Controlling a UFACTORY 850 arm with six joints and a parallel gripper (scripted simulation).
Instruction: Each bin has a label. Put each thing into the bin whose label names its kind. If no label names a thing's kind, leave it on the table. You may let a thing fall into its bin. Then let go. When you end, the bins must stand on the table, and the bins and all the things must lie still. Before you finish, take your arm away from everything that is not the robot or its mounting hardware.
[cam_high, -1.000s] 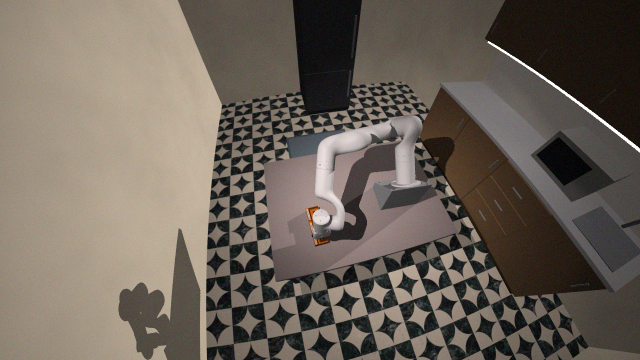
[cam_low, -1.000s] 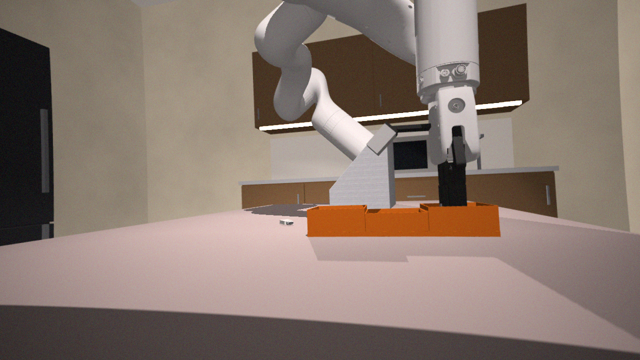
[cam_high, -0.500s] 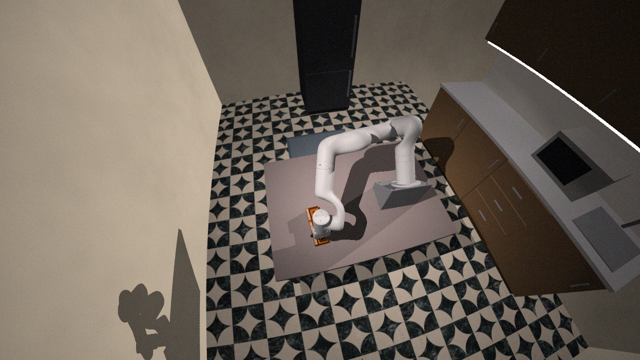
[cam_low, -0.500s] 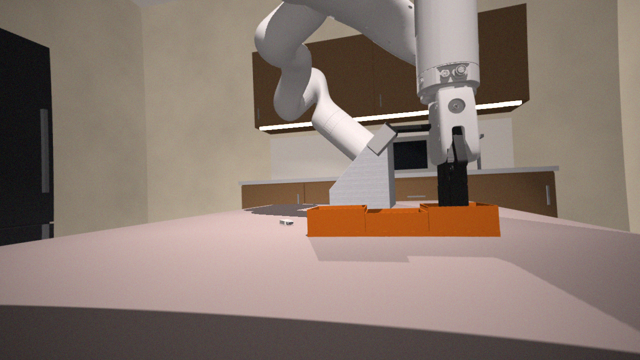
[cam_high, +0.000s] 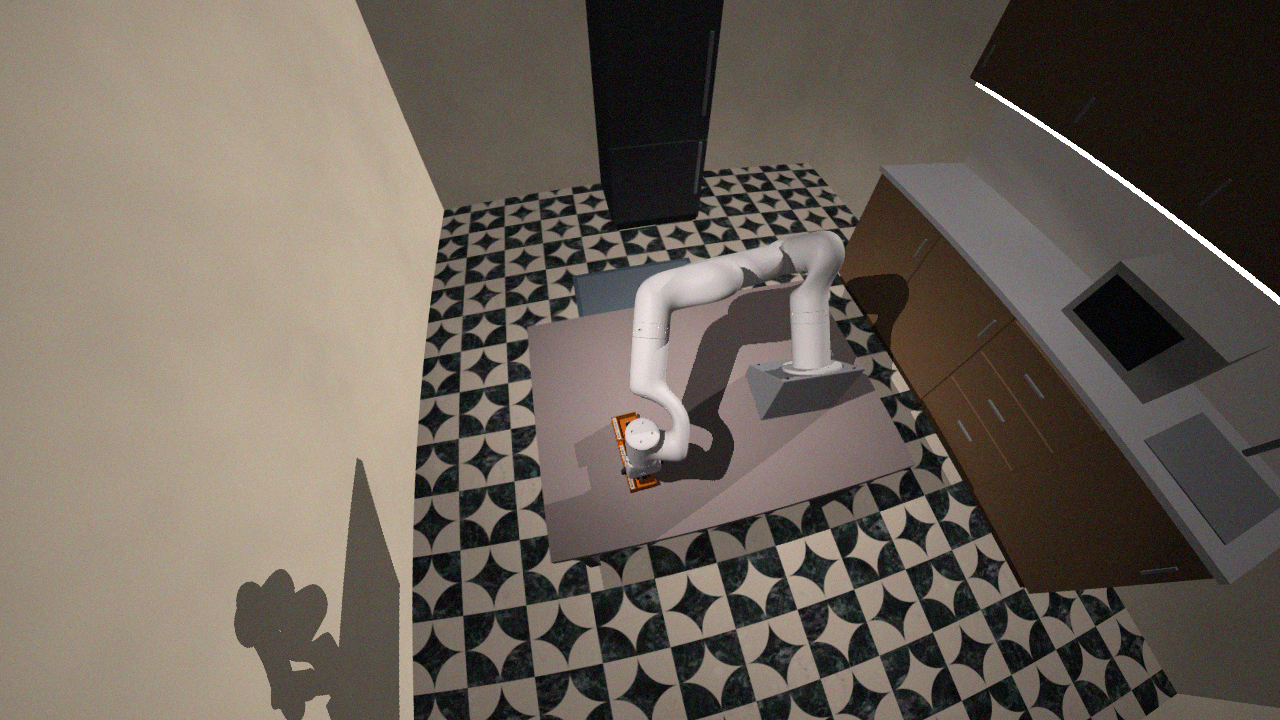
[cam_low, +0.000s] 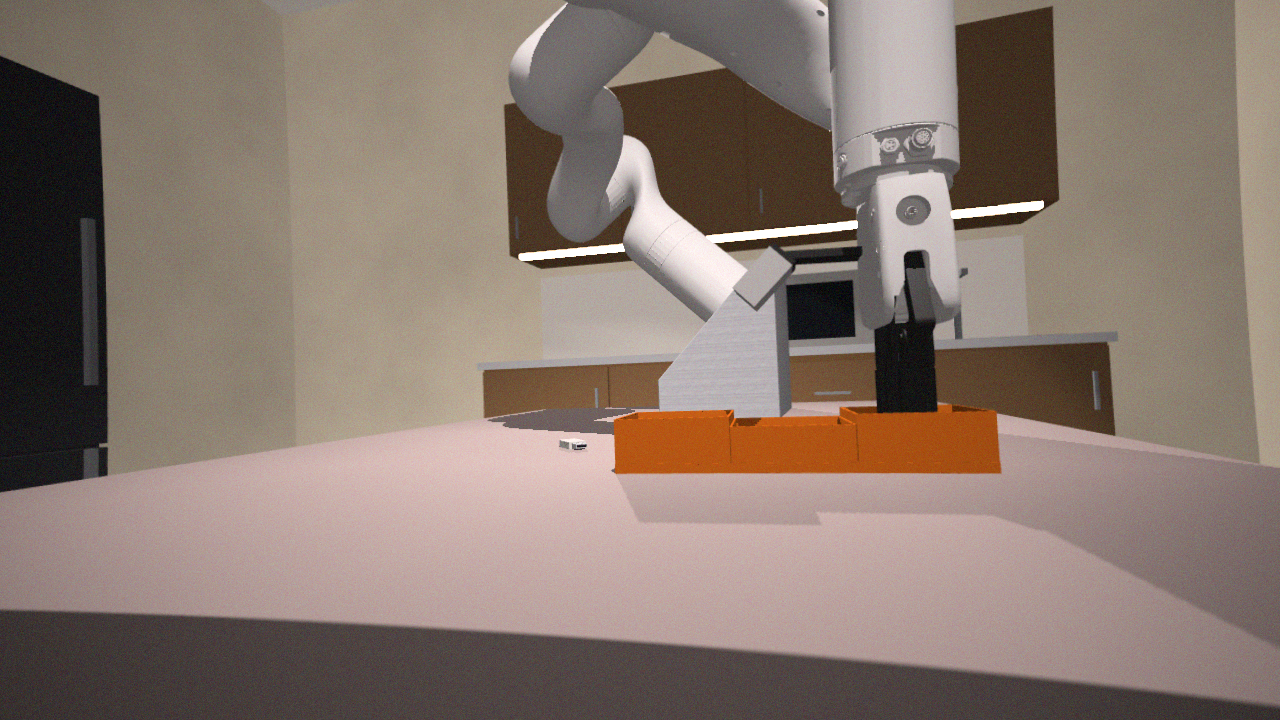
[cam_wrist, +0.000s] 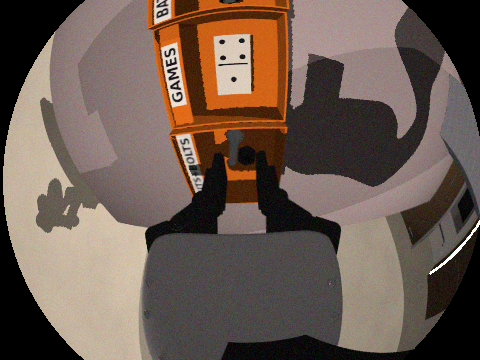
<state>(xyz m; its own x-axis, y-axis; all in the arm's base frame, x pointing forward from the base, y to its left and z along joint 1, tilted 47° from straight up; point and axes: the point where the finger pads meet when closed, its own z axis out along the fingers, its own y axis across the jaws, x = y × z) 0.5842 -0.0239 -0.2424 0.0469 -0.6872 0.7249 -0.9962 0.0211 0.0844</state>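
Right now my hand is 10 mm past the black nut and 40 mm above it. From my hand the other things lie so: silver bolt: 10 mm ahead, 10 mm to the right, 40 mm below; joined orange bins: 10 mm ahead, 80 mm to the right, 30 mm below; white domino: 90 mm to the right, 40 mm below.
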